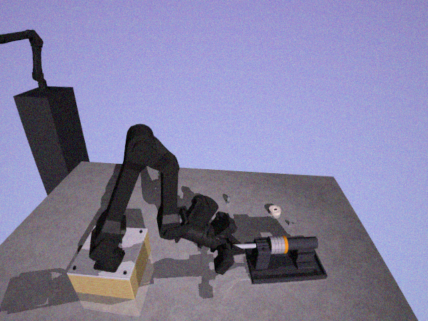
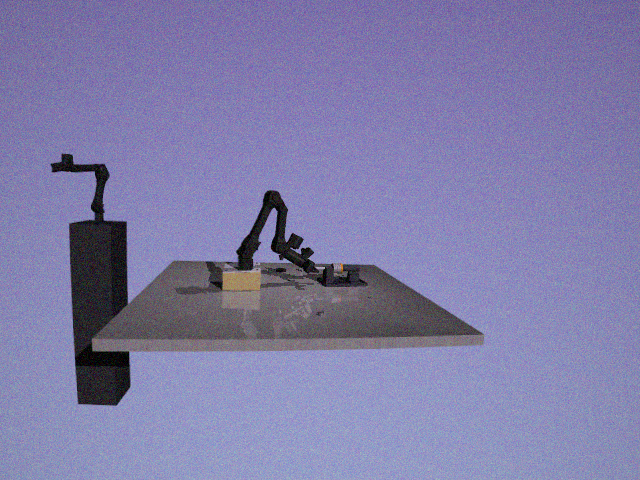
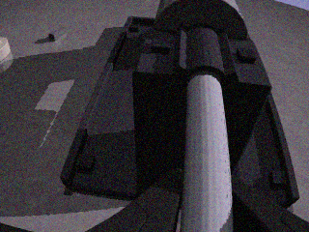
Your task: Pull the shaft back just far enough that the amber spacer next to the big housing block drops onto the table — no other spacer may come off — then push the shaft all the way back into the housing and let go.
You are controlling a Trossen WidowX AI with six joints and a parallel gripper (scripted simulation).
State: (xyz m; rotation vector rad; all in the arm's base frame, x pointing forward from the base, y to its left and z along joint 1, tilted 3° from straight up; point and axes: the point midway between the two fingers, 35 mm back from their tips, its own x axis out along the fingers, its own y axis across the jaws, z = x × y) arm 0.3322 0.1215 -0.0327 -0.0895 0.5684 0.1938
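Now: the grey shaft 6 cm ahead of my gripper tip, 2 cm above it and 1 cm to the left of it. From my gripper tip the other things lie so: amber spacer (12 cm ahead, 2 cm to the left, 2 cm above); then grey spacer (9 cm ahead, 2 cm to the left, 2 cm above); then white ring (27 cm to the left, 12 cm ahead, 5 cm below).
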